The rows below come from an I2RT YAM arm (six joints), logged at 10 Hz.
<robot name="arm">
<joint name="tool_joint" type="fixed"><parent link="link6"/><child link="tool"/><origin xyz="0 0 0" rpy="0 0 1.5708"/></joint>
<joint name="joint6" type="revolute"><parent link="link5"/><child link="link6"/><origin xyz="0.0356 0 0.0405" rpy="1.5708 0 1.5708"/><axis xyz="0 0 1"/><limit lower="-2.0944" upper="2.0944"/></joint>
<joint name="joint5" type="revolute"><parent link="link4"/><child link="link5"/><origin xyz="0.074 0.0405 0.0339" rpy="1.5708 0 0"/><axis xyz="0 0 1"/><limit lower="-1.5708" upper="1.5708"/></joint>
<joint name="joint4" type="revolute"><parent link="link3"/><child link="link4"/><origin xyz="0.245 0.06 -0.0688"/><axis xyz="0 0 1"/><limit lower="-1.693" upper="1.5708"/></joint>
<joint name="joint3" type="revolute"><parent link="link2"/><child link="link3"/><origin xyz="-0.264 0 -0.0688" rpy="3.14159 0 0"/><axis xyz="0 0 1"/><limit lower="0" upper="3.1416"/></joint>
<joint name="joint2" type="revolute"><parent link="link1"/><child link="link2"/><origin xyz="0.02 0.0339 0.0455" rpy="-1.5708 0 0"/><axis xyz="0 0 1"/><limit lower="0" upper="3.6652"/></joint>
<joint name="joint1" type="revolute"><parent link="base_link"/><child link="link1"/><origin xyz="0 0 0.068"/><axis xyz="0 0 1"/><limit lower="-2.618" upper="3.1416"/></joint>
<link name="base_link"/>
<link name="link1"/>
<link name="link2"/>
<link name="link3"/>
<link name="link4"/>
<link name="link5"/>
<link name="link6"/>
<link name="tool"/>
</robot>
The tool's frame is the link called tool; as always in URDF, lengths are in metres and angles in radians.
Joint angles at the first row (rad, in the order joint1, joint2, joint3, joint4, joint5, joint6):
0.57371, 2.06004, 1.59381, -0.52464, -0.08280, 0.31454
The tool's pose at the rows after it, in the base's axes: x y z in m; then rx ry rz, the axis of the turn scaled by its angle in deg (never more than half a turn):
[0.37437, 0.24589, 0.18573, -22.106, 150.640, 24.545]
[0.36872, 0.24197, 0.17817, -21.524, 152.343, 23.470]
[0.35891, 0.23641, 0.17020, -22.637, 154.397, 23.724]
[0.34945, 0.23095, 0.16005, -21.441, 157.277, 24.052]
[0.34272, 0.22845, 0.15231, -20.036, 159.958, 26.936]
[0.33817, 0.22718, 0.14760, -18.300, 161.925, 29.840]
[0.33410, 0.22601, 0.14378, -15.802, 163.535, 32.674]
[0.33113, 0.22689, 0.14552, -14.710, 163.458, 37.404]
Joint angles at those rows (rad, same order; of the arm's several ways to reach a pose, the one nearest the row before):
0.57372, 2.07545, 1.57396, -0.52613, -0.09360, 0.30838
0.57370, 2.06632, 1.53564, -0.52616, -0.08741, 0.31597
0.57371, 2.04484, 1.47739, -0.52463, -0.10577, 0.30838
0.57372, 2.03108, 1.42215, -0.52464, -0.12115, 0.32968
0.57370, 2.02640, 1.38674, -0.52307, -0.16553, 0.35880
0.57371, 2.02333, 1.36383, -0.52004, -0.20547, 0.38948
0.57372, 2.01875, 1.34083, -0.51085, -0.24071, 0.42782
0.57524, 2.00495, 1.32234, -0.48640, -0.29133, 0.45547

